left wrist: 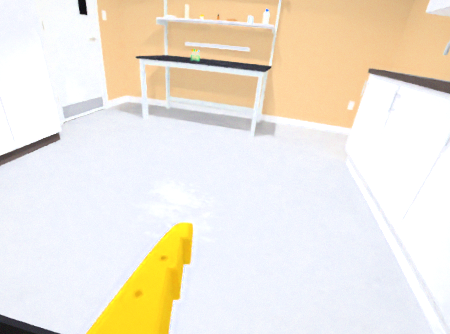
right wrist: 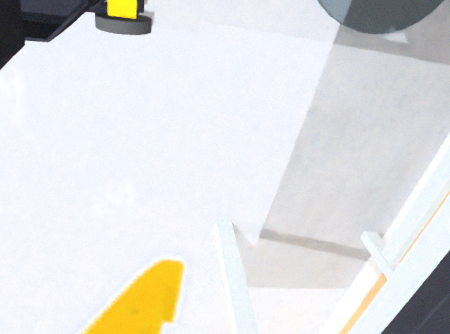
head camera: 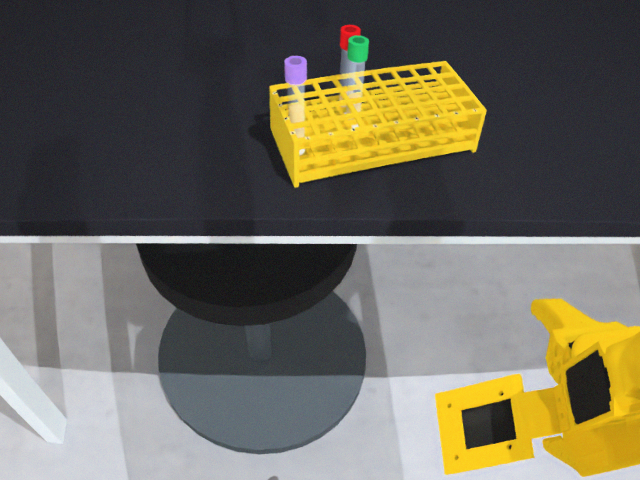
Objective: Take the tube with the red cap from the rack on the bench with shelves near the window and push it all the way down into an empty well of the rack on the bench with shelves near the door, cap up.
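Places are measured from the left arm's base along level axes (x right, y ahead, z up), in centimetres.
Pixels of known places: left end effector, tool point: (left wrist: pixel 191 238); right end effector, tool point: (right wrist: pixel 179 285) (head camera: pixel 549 438).
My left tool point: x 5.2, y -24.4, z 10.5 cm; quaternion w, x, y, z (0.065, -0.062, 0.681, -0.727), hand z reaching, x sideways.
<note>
For each thing: its middle in the pictures, then the offset to it from my left tool point. "*": a spot on its surface instead.
- tube with the red cap, surface spot: (head camera: pixel 349 39) * dx +18.8, dy +77.5, dz +0.1 cm
- yellow rack, surface spot: (head camera: pixel 284 135) * dx +12.5, dy +73.5, dz -8.1 cm
- green-capped tube, surface spot: (head camera: pixel 357 50) * dx +19.4, dy +76.3, dz -0.5 cm
- purple-capped tube, surface spot: (head camera: pixel 295 70) * dx +13.5, dy +73.0, dz -0.3 cm
The tube with the red cap (head camera: pixel 349 39) stands upright, cap up, in the yellow rack (head camera: pixel 284 135) on the dark bench in the head view. A green-capped tube (head camera: pixel 357 50) stands close in front and partly hides it. Far off in the left wrist view, a small green rack (left wrist: pixel 195 58) stands on the bench near the door (left wrist: pixel 230 64); its wells are too small to tell. My right gripper (right wrist: pixel 169 285) is open and empty, low in front of the bench edge, away from the yellow rack. My left gripper (left wrist: pixel 183 240) is open and empty, over the floor.
A purple-capped tube (head camera: pixel 295 70) stands at the yellow rack's left end. The bench's pale front edge (head camera: pixel 206 239) lies between my right arm and the rack. A black stool (head camera: pixel 248 304) stands under the bench. White bench legs (head camera: pixel 33 400) (right wrist: pixel 235 285) show. White cabinets (left wrist: pixel 400 135) stand at the right.
</note>
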